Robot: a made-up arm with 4 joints. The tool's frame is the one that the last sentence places.
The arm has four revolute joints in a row. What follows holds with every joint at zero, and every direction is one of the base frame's. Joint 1 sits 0.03 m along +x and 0.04 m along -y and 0.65 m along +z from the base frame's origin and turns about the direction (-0.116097, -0.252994, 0.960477), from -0.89 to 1.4 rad. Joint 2 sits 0.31 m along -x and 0.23 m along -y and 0.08 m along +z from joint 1 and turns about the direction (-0.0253, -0.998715, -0.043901), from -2.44 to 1.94 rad. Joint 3 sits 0.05 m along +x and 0.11 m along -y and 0.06 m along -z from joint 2 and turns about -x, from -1.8 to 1.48 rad. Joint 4 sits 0.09 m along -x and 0.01 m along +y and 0.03 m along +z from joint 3 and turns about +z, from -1.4 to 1.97 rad. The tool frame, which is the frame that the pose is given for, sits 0.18 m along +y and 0.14 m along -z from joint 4; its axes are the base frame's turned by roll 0.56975, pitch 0.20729 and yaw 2.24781 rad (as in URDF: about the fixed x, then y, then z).
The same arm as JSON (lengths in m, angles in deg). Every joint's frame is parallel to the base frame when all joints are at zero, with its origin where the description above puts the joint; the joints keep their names.
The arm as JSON. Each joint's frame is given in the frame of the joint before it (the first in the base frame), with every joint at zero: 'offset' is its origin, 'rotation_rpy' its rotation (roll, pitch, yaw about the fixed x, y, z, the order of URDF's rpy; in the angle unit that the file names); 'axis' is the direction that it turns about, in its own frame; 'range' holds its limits. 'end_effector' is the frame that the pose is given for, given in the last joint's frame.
{"length_unit": "m", "angle_unit": "deg", "chain": [{"id": "joint 1", "offset": [0.03, -0.04, 0.65], "rotation_rpy": [0.0, 0.0, 0.0], "axis": [-0.116097, -0.252994, 0.960477], "range": [-50.99, 80.21]}, {"id": "joint 2", "offset": [-0.31, -0.23, 0.08], "rotation_rpy": [0.0, 0.0, 0.0], "axis": [-0.0253, -0.998715, -0.043901], "range": [-139.8, 111.15]}, {"id": "joint 3", "offset": [0.05, -0.11, -0.06], "rotation_rpy": [0.0, 0.0, 0.0], "axis": "-x", "range": [-103.13, 84.8]}, {"id": "joint 4", "offset": [-0.09, 0.01, 0.03], "rotation_rpy": [0.0, 0.0, 0.0], "axis": "+z", "range": [-80.21, 112.87]}], "end_effector": {"offset": [0.0, 0.18, -0.14], "rotation_rpy": [32.64, 11.88, 128.79]}}
